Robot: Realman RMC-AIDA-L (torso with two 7-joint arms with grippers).
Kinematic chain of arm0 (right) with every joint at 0, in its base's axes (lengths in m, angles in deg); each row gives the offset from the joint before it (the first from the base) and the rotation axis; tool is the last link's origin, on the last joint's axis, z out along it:
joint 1: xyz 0 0 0.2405 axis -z
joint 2: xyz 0 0 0 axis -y
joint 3: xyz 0 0 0.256 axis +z
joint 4: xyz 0 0 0 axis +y
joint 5: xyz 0 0 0.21 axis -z
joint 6: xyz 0 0 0 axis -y
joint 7: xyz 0 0 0.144 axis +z
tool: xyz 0 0 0
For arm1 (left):
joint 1: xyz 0 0 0.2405 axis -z
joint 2: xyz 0 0 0 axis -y
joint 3: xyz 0 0 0.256 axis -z
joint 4: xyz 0 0 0 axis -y
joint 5: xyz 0 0 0.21 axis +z
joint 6: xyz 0 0 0 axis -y
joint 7: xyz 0 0 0.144 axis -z
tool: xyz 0 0 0
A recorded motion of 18 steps. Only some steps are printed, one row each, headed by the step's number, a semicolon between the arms.
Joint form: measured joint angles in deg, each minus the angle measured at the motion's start. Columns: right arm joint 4, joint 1, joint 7, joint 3, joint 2, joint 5, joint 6; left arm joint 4, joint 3, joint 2, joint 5, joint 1, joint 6, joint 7.
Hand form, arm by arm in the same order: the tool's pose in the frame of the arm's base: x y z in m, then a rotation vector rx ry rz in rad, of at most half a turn. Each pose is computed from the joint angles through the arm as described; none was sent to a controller.
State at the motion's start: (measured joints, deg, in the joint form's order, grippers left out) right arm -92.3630 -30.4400 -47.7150 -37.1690 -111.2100 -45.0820 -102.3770; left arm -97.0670 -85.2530 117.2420 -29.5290 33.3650 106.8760 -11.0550
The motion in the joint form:
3: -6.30 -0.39 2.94 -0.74 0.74 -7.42 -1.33; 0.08 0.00 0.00 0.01 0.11 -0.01 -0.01
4: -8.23 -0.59 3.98 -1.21 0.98 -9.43 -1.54; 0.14 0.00 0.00 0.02 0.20 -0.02 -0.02
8: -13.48 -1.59 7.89 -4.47 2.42 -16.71 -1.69; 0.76 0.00 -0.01 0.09 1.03 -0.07 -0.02
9: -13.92 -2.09 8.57 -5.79 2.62 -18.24 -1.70; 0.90 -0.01 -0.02 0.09 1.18 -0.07 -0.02
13: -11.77 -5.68 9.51 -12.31 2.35 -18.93 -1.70; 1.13 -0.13 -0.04 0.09 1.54 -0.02 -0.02
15: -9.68 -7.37 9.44 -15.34 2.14 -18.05 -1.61; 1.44 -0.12 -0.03 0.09 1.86 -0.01 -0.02
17: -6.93 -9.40 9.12 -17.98 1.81 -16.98 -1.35; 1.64 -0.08 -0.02 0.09 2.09 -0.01 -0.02
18: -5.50 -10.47 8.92 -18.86 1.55 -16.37 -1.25; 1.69 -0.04 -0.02 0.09 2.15 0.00 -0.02
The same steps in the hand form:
3: 0.1724 0.3385 0.2049 -2.3399 0.7470 0.1948; -0.1399 0.3162 0.0314 -2.4333 -1.1015 0.6058
4: 0.1607 0.3365 0.2070 -2.3513 0.7030 0.2193; -0.1397 0.3165 0.0313 -2.4337 -1.1002 0.6060
8: 0.1193 0.3292 0.2074 -2.4228 0.5526 0.2901; -0.1372 0.3187 0.0305 -2.4370 -1.0923 0.6097
9: 0.1100 0.3285 0.2034 -2.4559 0.5216 0.3022; -0.1368 0.3191 0.0303 -2.4377 -1.0913 0.6111
13: 0.0840 0.3360 0.1756 -2.5947 0.4579 0.2753; -0.1356 0.3197 0.0297 -2.4407 -1.0860 0.6155
15: 0.0772 0.3412 0.1613 -2.6515 0.4487 0.2392; -0.1348 0.3205 0.0292 -2.4424 -1.0848 0.6180
17: 0.0706 0.3477 0.1470 -2.7044 0.4430 0.2054; -0.1341 0.3211 0.0289 -2.4434 -1.0839 0.6187
18: 0.0677 0.3510 0.1408 -2.7256 0.4432 0.1927; -0.1340 0.3213 0.0290 -2.4434 -1.0841 0.6186

